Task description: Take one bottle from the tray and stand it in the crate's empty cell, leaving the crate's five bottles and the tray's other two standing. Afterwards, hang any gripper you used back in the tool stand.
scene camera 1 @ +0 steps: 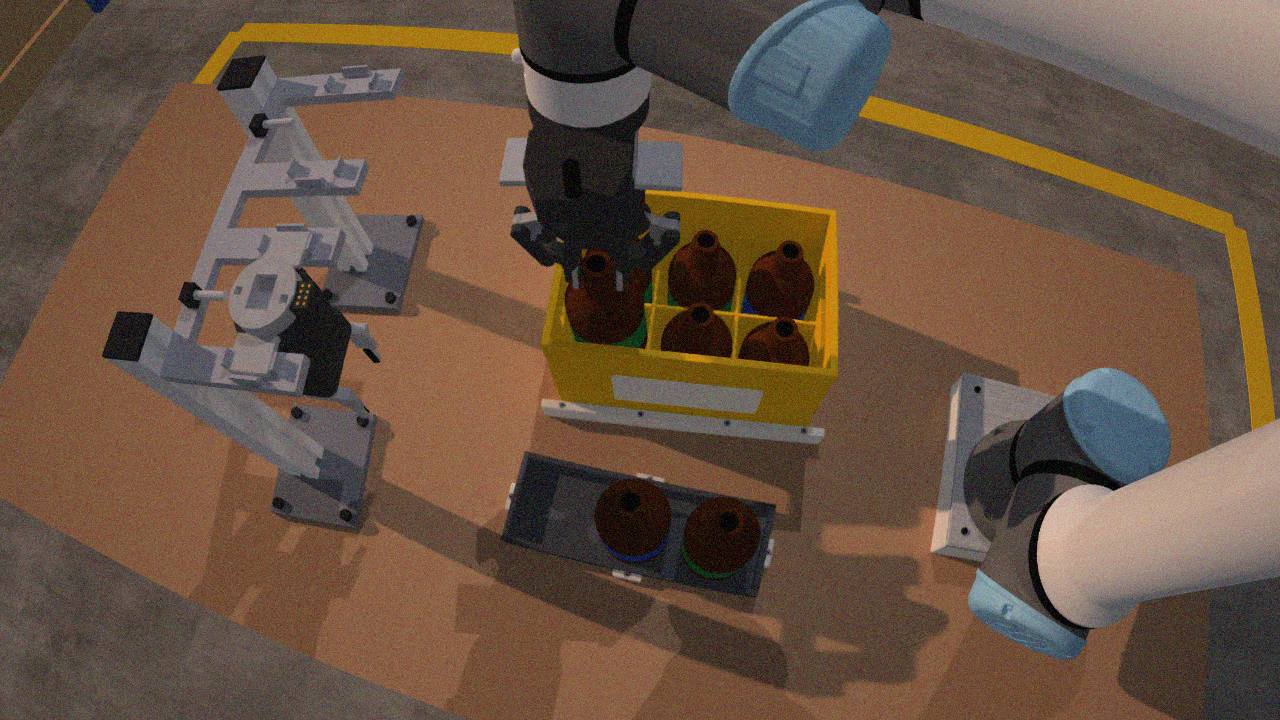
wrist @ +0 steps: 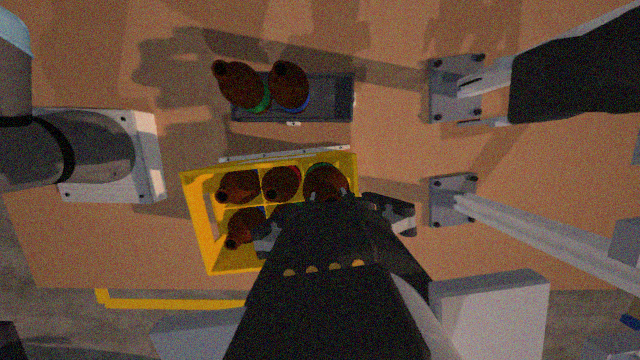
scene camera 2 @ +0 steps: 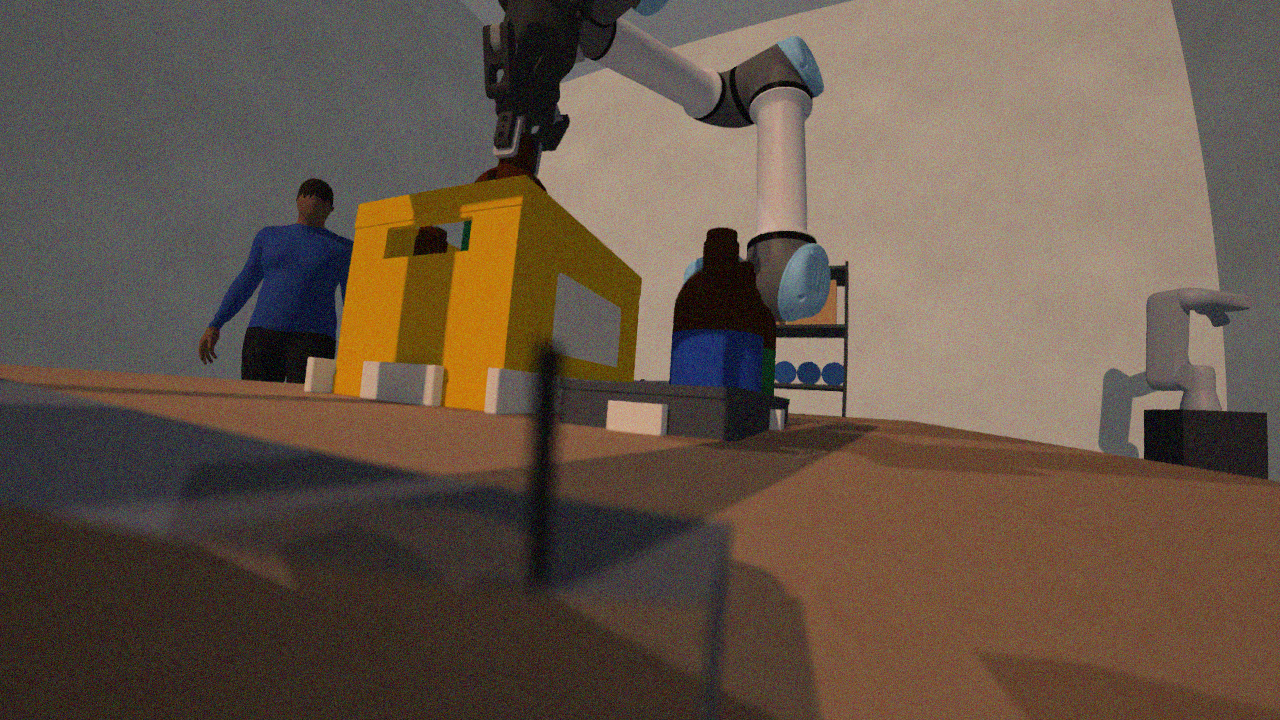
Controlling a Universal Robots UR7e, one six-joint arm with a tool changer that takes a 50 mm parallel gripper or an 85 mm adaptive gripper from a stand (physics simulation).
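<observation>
My gripper (scene camera 1: 597, 279) (scene camera 2: 520, 152) (wrist: 328, 194), a black adaptive one, is shut on the neck of a brown bottle (scene camera 1: 605, 311) (wrist: 325, 180) with a green label. This bottle is inside the yellow crate's (scene camera 1: 572, 380) (scene camera 2: 492, 295) (wrist: 197, 220) front left cell, looking from scene camera 1, and stands higher than its neighbours. Its base is hidden. Crate bottles (scene camera 1: 702, 275) (scene camera 1: 780, 282) (scene camera 1: 696, 333) (scene camera 1: 775, 344) stand in other cells; one behind the held bottle is mostly hidden. Two bottles (scene camera 1: 632, 517) (scene camera 1: 721, 535) stand in the grey tray (scene camera 1: 559, 514) (wrist: 325, 95); its left place is empty.
The tool stand (scene camera 1: 219, 246) is at the left in scene camera 1, with another black gripper (scene camera 1: 313, 340) (wrist: 575, 75) hanging in it. A pale rail (scene camera 1: 684, 422) runs along the crate's front. The arm's base (scene camera 1: 962, 501) is at the right.
</observation>
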